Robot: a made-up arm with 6 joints.
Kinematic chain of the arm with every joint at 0, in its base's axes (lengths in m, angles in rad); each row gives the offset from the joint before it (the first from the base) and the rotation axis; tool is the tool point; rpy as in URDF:
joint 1: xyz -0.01 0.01 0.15 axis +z
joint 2: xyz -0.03 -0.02 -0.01 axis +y
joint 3: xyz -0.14 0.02 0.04 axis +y
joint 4: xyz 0.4 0.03 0.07 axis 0.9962 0 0.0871
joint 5: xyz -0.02 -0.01 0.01 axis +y
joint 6: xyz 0.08 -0.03 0.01 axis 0.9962 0 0.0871
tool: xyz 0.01 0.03 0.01 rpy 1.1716 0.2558 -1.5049
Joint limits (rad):
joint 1: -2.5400..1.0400
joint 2: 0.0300..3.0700
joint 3: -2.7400..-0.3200
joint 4: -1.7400..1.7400
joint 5: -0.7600..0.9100
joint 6: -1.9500..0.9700
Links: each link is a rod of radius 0.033 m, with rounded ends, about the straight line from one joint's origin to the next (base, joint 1, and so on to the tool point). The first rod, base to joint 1, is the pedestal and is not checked.
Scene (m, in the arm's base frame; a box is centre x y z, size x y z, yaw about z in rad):
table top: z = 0
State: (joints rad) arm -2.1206 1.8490 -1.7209 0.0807 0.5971 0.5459
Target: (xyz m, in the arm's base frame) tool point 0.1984 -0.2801 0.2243
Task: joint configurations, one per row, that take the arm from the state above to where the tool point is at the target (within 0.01 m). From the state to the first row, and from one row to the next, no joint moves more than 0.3 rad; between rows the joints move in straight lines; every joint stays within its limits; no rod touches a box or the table.
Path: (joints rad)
1: -1.8468 1.5916 -1.4581 0.1057 0.6753 0.4445
2: -1.5730 1.3342 -1.1952 0.1307 0.7535 0.3431
3: -1.2993 1.0768 -0.9324 0.1558 0.8318 0.2417
4: -1.0255 0.8195 -0.6696 0.1808 0.9100 0.1403

